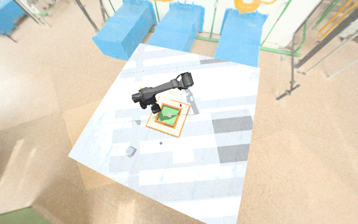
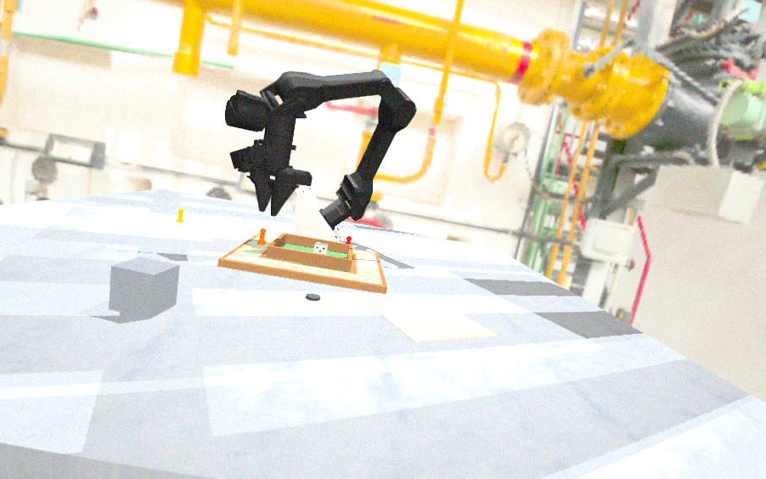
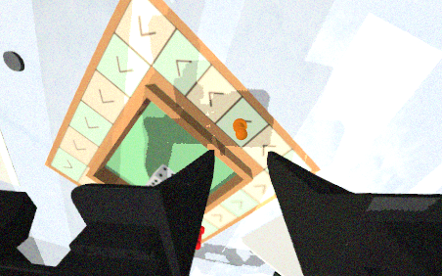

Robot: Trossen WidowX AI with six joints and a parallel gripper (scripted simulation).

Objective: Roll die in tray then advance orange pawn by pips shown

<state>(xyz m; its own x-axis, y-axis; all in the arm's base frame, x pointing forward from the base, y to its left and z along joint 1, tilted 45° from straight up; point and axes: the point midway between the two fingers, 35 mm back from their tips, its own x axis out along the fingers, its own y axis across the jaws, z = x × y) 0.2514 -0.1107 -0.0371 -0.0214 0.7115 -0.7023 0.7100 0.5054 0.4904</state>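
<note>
Right now my gripper tip is 50 mm above the orange pawn. The rest, counted from my gripper tip: red pawn (90 mm behind, 170 mm to the left, 50 mm below); white die (20 mm ahead, 120 mm to the left, 50 mm below); yellow pawn (140 mm behind, 240 mm to the right, 60 mm below).
</note>
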